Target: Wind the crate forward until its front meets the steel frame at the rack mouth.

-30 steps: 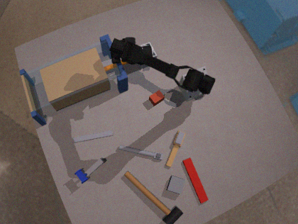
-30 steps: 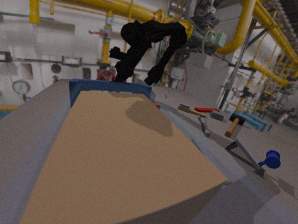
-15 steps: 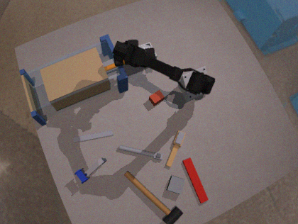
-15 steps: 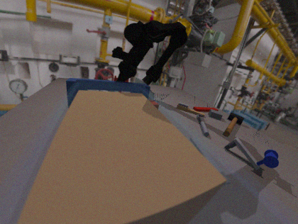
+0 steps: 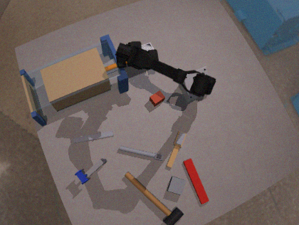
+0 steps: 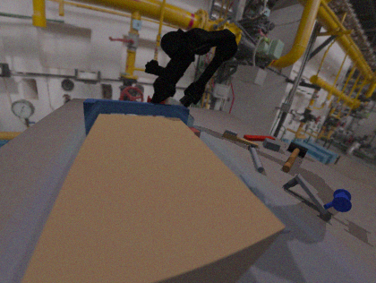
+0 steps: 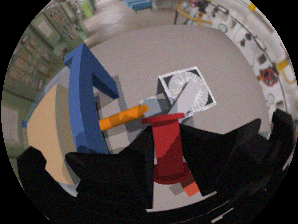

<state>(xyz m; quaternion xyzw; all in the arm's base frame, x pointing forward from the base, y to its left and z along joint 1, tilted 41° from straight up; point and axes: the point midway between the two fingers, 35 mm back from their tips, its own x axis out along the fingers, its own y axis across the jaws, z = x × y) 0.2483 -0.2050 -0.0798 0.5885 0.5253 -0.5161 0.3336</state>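
My gripper tip is now 30 mm past the red-knobbed crank and 30 mm above it. Round my gripper tip: blue steel frame: 80 mm ahead, 50 mm to the right, 30 mm below; then red knob: 20 mm to the left; then grey winch: 100 mm behind, 50 mm to the right, 100 mm below.
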